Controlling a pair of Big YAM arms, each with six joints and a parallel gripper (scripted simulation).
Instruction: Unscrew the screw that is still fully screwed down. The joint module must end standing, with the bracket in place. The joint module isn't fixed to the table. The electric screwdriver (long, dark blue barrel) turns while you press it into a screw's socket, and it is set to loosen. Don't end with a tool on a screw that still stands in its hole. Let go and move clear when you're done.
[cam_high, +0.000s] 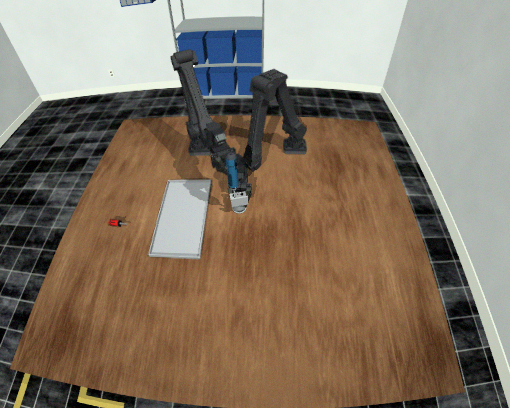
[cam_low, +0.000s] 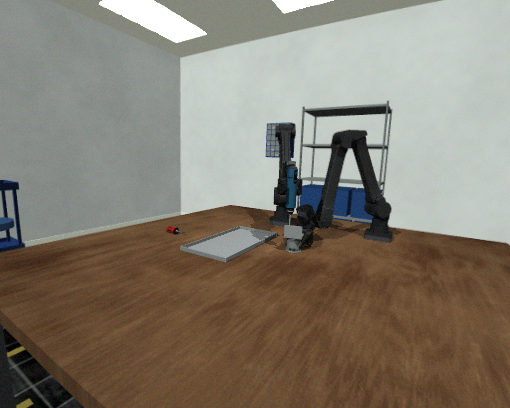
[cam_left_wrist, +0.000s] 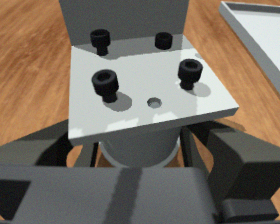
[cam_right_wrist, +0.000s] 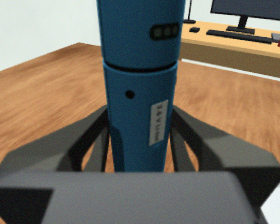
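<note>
The grey bracket is 50 mm above my left hand. Also, from my left hand: screw: 50 mm above, 20 mm behind, 10 mm to the left; then flat grey tray: 260 mm to the right, 50 mm ahead, 20 mm below; then small red-handled tool: 560 mm to the right, 90 mm ahead, 10 mm below.
</note>
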